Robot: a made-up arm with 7 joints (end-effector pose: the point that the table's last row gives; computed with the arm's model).
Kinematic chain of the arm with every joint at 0, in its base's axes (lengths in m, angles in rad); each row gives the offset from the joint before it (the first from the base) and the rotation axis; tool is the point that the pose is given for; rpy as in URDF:
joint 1: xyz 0 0 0.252 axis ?
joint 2: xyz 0 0 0 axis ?
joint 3: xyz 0 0 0.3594 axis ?
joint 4: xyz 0.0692 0 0 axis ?
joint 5: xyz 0.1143 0 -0.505 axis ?
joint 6: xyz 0 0 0 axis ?
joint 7: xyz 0.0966 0 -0.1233 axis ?
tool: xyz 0 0 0 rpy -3.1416 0 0
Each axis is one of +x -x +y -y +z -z.
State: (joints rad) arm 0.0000 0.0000 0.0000 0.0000 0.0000 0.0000 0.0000
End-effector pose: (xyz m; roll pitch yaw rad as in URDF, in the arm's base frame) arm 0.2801 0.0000 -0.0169 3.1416 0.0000 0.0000
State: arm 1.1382 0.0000 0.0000 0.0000 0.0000 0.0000 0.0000
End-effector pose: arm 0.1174 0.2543 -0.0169 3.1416 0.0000 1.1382
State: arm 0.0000 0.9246 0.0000 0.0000 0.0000 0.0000 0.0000
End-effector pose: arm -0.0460 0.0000 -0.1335 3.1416 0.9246 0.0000
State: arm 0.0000 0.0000 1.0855 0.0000 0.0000 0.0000 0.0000
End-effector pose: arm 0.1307 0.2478 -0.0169 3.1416 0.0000 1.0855
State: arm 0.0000 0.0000 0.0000 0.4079 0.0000 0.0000 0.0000
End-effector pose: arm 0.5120 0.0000 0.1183 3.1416 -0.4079 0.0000
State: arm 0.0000 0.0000 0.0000 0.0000 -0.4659 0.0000 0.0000
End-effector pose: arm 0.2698 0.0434 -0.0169 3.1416 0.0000 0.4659
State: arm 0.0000 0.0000 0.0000 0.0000 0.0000 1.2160 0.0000
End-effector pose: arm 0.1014 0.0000 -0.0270 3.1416 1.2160 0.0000
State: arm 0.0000 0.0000 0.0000 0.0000 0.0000 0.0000 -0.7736
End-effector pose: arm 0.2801 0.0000 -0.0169 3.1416 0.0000 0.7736
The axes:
joint 1: +z
joint 2: +y
joint 3: +z
joint 4: -y
joint 5: -z
joint 6: +y
joint 7: -z

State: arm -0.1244 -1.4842 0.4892 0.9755 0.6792 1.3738 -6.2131
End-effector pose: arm 0.0475 0.3377 0.7577 -3.0612 -0.9420 0.3197
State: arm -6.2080 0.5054 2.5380 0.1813 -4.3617 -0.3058 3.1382
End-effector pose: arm -0.2361 0.2219 0.1310 2.6968 -0.1885 -2.5009
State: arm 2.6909 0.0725 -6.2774 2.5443 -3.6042 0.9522 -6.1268
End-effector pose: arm -0.3523 0.1465 1.2147 -0.3416 -0.2728 2.5755
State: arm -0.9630 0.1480 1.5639 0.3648 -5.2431 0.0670 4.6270
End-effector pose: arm 0.3938 0.2104 0.0656 3.1186 -0.3873 1.2073
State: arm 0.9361 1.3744 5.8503 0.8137 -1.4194 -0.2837 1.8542
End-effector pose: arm 0.2046 0.0500 -0.3197 2.7716 0.3248 0.1687
